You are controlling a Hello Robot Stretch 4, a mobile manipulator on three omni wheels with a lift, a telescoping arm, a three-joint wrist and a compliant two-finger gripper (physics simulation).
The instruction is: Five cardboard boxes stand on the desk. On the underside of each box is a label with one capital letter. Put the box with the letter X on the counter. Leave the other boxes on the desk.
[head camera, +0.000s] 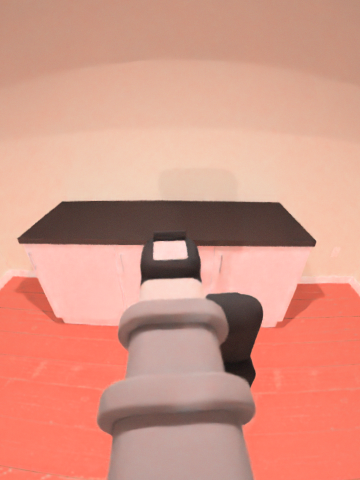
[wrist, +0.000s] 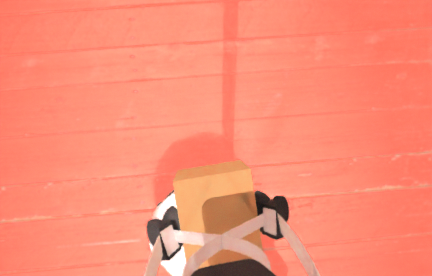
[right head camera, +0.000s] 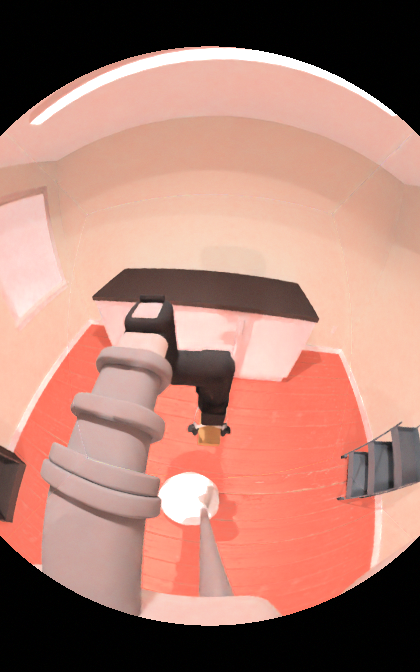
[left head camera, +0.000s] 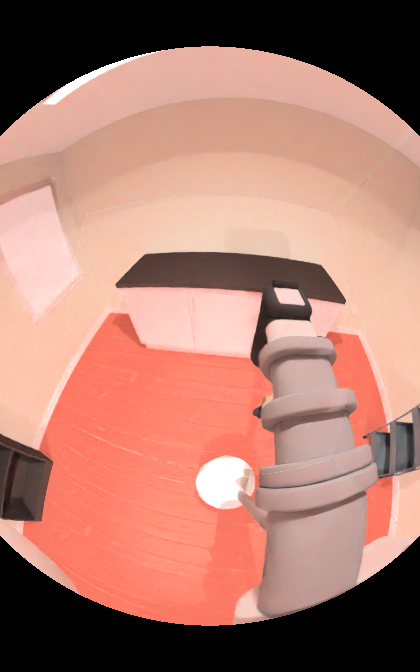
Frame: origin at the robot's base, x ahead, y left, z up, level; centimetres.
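Seen in the pictures: gripper, between the fingertips: (wrist: pixel 217 214).
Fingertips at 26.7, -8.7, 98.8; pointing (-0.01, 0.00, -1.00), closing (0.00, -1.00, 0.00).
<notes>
A point is followed by its place in that frame, as x, y, z.
My gripper (right head camera: pixel 209 430) (wrist: pixel 217 214) @[26.7, -8.7, 98.8] is shut on a cardboard box (right head camera: pixel 209 436) (wrist: pixel 215 190) @[29.8, -8.9, 103.9], with one finger on each side of it, and holds it above the red floor. No letter can be seen on the box's visible faces; its underside is hidden. The counter (head camera: pixel 170 220) @[138.0, -1.8, 88.2] (left head camera: pixel 215 270) (right head camera: pixel 210 287) has a dark top and pale doors and stands against the wall ahead, beyond the gripper. The desk and the other boxes do not show in these views.
A dark shelf unit (left head camera: pixel 44 480) (right head camera: pixel 17 475) stands at the left. A grey cart (left head camera: pixel 393 445) (right head camera: pixel 370 465) stands at the right. My round white base (left head camera: pixel 220 480) (right head camera: pixel 182 500) is below the arm. The red floor (head camera: pixel 310 400) @[56.5, -88.4, -2.8] lies before the counter.
</notes>
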